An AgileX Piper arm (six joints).
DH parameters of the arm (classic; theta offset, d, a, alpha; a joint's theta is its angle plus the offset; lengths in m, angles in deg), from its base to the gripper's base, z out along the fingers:
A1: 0 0.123 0 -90
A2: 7.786 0 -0.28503 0
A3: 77.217 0 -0.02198 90
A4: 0 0.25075 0 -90
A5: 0 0 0 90
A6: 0 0.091 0 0
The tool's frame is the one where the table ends.
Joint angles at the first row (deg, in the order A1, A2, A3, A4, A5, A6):
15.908, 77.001, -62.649, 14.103, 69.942, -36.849
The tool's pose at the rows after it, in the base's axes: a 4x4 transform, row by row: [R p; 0 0 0 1], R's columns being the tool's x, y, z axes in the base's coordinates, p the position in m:
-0.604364, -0.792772, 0.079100, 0.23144; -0.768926, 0.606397, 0.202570, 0.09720; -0.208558, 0.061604, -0.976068, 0.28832; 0, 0, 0, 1
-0.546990, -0.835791, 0.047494, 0.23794; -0.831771, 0.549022, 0.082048, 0.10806; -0.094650, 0.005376, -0.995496, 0.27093; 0, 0, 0, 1
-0.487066, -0.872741, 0.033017, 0.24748; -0.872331, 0.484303, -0.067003, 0.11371; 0.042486, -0.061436, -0.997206, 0.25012; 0, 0, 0, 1
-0.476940, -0.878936, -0.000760, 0.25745; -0.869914, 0.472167, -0.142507, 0.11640; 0.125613, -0.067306, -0.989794, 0.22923; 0, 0, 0, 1
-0.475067, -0.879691, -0.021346, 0.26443; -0.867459, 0.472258, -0.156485, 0.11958; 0.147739, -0.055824, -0.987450, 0.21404; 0, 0, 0, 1
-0.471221, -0.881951, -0.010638, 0.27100; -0.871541, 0.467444, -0.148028, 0.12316; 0.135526, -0.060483, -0.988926, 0.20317; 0, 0, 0, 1
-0.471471, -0.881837, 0.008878, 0.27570; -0.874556, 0.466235, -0.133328, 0.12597; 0.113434, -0.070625, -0.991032, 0.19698; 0, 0, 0, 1
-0.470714, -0.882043, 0.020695, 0.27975; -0.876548, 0.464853, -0.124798, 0.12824; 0.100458, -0.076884, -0.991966, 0.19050; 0, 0, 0, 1
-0.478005, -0.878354, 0.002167, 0.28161; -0.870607, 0.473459, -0.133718, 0.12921; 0.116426, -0.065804, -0.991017, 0.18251; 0, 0, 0, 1
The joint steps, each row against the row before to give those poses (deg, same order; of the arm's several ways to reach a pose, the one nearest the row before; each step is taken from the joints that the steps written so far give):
3.446, 2.766, -0.123, -3.997, 0.085, 1.192
3.942, 3.847, -0.207, -6.655, -0.001, 1.212
2.812, 4.491, 0.001, -8.013, -0.107, 1.223
0.565, 4.407, 0.000, -3.237, -0.543, 1.384
0.001, 3.010, 0.000, -0.287, -1.554, 0.387
0.000, 2.043, -0.001, 0.000, -2.799, 0.000
0.000, 1.122, 0.000, 0.108, -2.507, 0.108
0.000, 1.185, 0.000, 0.000, -2.006, 0.108
0.000, 1.479, 0.000, 0.000, -0.289, 0.641

